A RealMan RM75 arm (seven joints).
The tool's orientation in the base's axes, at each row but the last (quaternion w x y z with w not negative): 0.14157 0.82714 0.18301 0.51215; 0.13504 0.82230 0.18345 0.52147; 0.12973 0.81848 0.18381 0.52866; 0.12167 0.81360 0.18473 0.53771; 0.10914 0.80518 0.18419 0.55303; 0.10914 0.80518 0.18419 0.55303; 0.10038 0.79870 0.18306 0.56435
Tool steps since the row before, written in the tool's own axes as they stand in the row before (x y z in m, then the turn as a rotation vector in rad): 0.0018 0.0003 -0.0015 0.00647 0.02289 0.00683; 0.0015 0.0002 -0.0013 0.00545 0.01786 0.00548; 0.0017 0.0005 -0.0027 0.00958 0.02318 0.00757; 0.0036 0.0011 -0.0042 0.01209 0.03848 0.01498; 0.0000 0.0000 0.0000 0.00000 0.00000 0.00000; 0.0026 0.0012 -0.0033 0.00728 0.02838 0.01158; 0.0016 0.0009 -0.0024 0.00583 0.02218 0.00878
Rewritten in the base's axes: -0.0006 0.0006 0.0022 0.01239 -0.01786 0.01182; -0.0006 0.0005 0.0018 0.00996 -0.01376 0.00949; -0.0017 0.0003 0.0027 0.01428 -0.01677 0.01418; -0.0024 0.0006 0.0051 0.02459 -0.02949 0.01942; 0.0000 0.0000 0.0000 0.00000 0.00000 0.00000; -0.0020 -0.0001 0.0039 0.01810 -0.02242 0.01274; -0.0016 -0.0003 0.0025 0.01394 -0.01747 0.01017
